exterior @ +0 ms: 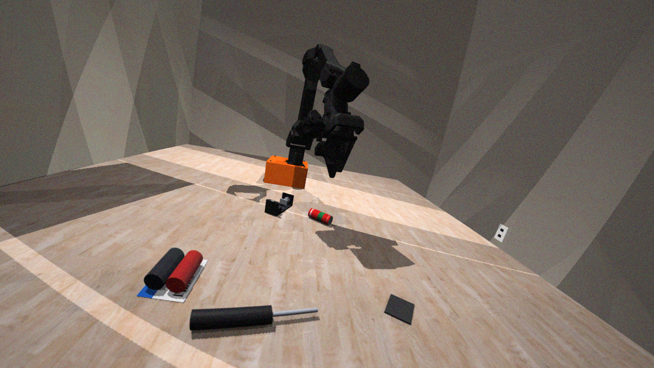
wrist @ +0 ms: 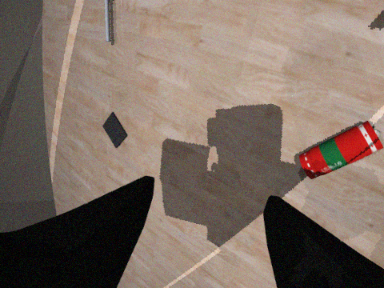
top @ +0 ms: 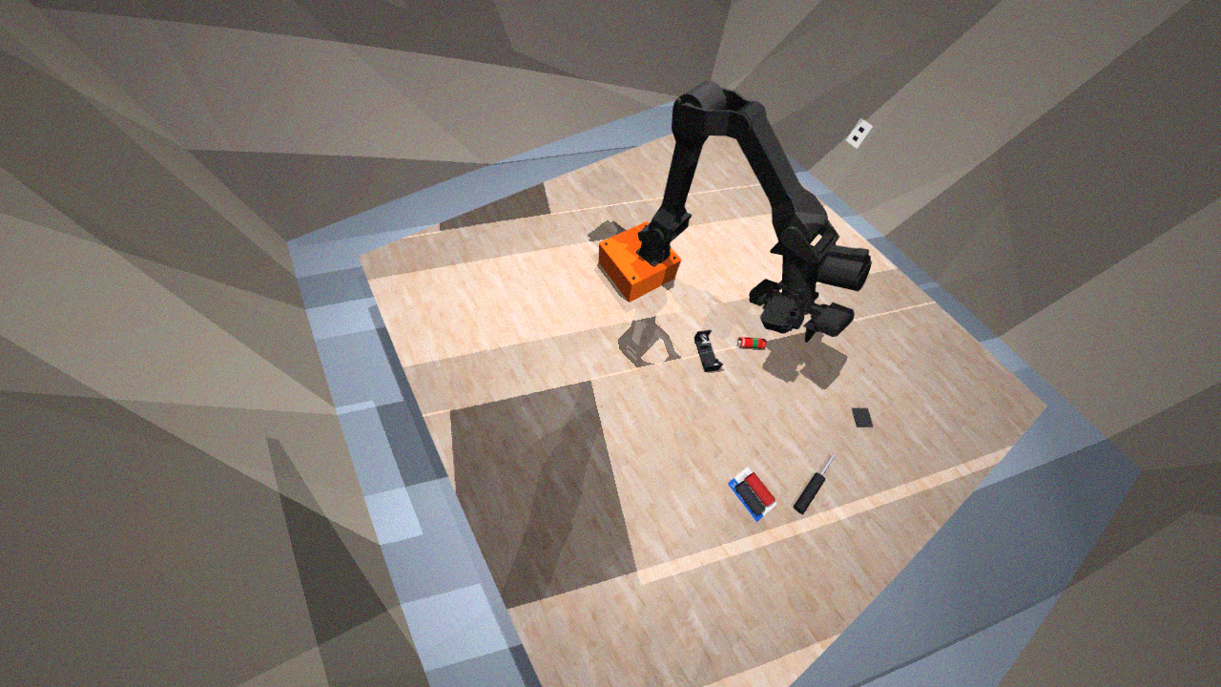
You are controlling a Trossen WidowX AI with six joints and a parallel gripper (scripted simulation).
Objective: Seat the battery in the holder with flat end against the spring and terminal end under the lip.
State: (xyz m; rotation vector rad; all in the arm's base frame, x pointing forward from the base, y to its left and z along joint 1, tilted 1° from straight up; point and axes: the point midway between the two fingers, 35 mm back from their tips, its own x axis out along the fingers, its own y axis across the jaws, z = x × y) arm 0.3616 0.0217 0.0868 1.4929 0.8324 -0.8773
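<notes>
Now: the battery 60 mm behind my gripper tip, 10 mm to the left of it and 130 mm below it. Also, from my gripper tip: black-handled screwdriver 240 mm ahead, 150 mm to the right, 130 mm below; card 160 mm ahead, 270 mm to the right, 130 mm below.
</notes>
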